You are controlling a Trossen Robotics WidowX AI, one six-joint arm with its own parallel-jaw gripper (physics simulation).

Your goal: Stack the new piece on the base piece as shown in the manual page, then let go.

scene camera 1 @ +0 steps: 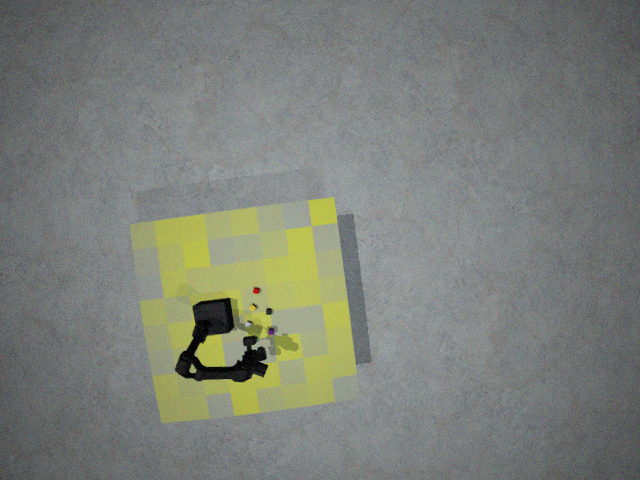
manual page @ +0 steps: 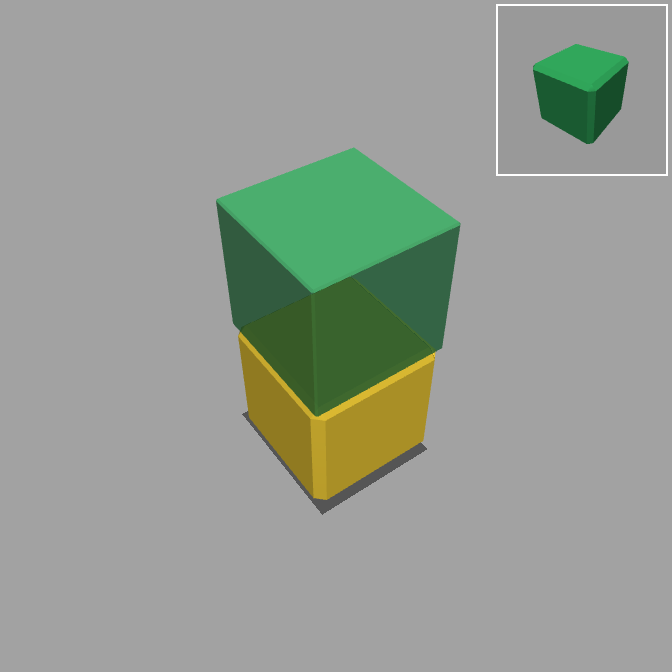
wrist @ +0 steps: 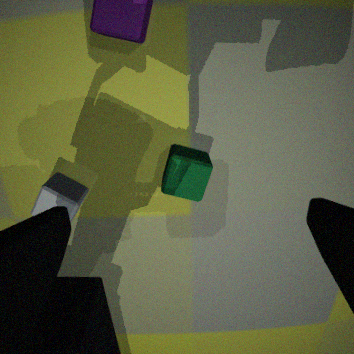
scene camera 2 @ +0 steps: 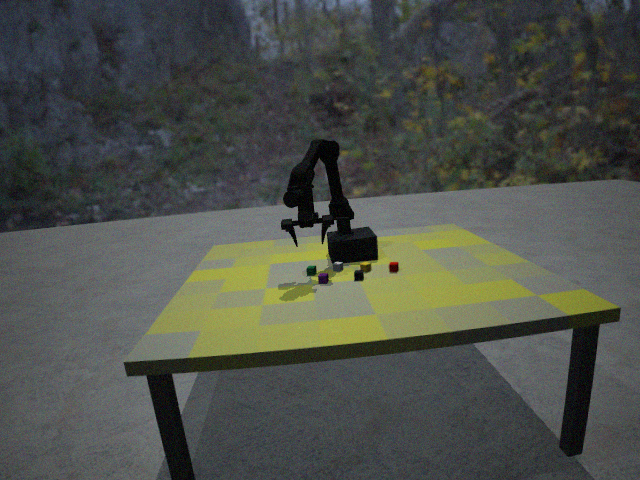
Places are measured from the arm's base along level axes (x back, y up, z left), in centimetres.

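Where they show: gripper, between the fingertips: (scene camera 1: 254, 346) (wrist: 189, 214) (scene camera 2: 309, 245); arm's base, origin of its link: (scene camera 1: 205, 324) (scene camera 2: 344, 232).
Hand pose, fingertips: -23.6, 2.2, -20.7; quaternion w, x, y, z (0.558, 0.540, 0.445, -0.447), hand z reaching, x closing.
Things, the pixels of their top centre, and the offset from my fingertips, as dx, dy, dz. Level surfaces: height alone.
- green cube, centre of its top: (wrist: 186, 179) (scene camera 2: 311, 266) +2.5, -8.8, +0.4
- purple cube, centre of its top: (wrist: 117, 8) (scene camera 2: 323, 274) (scene camera 1: 270, 332) -8.9, -8.8, +1.9
- pale grey cube, centre of its top: (wrist: 52, 210) (scene camera 2: 337, 262) (scene camera 1: 247, 324) +2.7, -8.8, +10.7
- black cube, centre of its top: (scene camera 2: 358, 271) (scene camera 1: 268, 312) -11.7, -8.8, +14.0
- yellow-orange cube, centre of its top: (scene camera 2: 365, 263) (scene camera 1: 252, 308) -3.4, -8.8, +19.7
- red cube, centre of its top: (scene camera 2: 393, 263) (scene camera 1: 255, 291) -8.6, -8.8, +28.7
- grey chequered table, height of its surface: dy -11.8
Small cubes lie apart on the table; which are the new piece and base piece I cannot tell. A green cube (scene camera 2: 311, 270) (wrist: 187, 176) lies below my gripper (scene camera 2: 310, 244) (wrist: 189, 214), which is open and empty, high above it. In the wrist view the green cube shows between the fingertips, far below. A purple cube (scene camera 1: 271, 331) (scene camera 2: 323, 278) (wrist: 121, 19) lies near it. A pale grey cube (scene camera 1: 248, 323) (scene camera 2: 337, 266) (wrist: 57, 197) is partly hidden by a finger in the wrist view. The arm largely hides the green cube in the overhead view.
A black cube (scene camera 1: 269, 311) (scene camera 2: 358, 275), a yellow-orange cube (scene camera 1: 253, 306) (scene camera 2: 365, 266) and a red cube (scene camera 1: 256, 290) (scene camera 2: 393, 266) lie on the yellow and grey chequered table (scene camera 1: 323, 210) (scene camera 2: 578, 302). The arm's black base (scene camera 1: 212, 316) (scene camera 2: 353, 245) stands beside the cubes.
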